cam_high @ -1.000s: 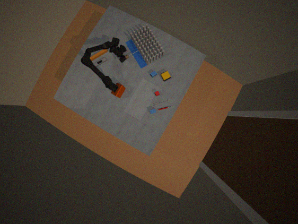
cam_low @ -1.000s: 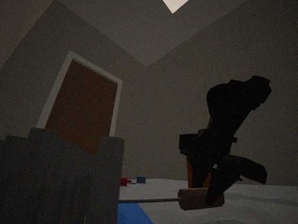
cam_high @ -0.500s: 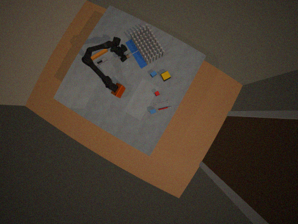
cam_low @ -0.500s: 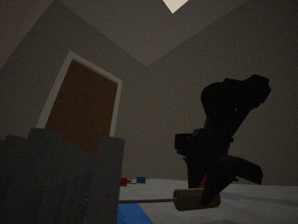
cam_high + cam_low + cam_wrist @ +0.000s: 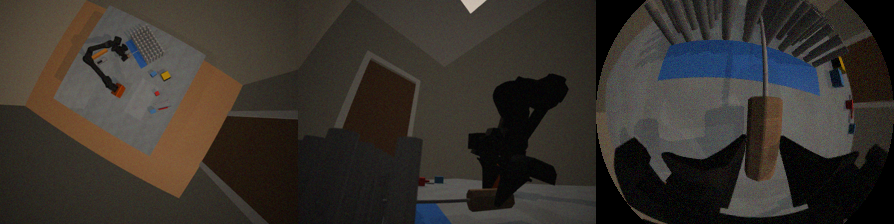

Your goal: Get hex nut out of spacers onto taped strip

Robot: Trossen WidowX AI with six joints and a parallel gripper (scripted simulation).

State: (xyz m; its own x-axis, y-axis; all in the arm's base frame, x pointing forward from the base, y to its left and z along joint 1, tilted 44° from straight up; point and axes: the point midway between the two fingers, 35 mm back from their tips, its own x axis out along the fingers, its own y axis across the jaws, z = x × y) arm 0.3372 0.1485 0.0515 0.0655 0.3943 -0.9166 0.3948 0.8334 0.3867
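The blue taped strip lies 110 mm ahead of my gripper tip, 50 mm to the right of it and 30 mm below it. Also, from my gripper tip: orange bar (140 mm behind, 290 mm to the left, 20 mm below); then pale tool (200 mm behind, 230 mm to the left, 20 mm below); then hook tool (100 mm ahead, 40 mm to the right).
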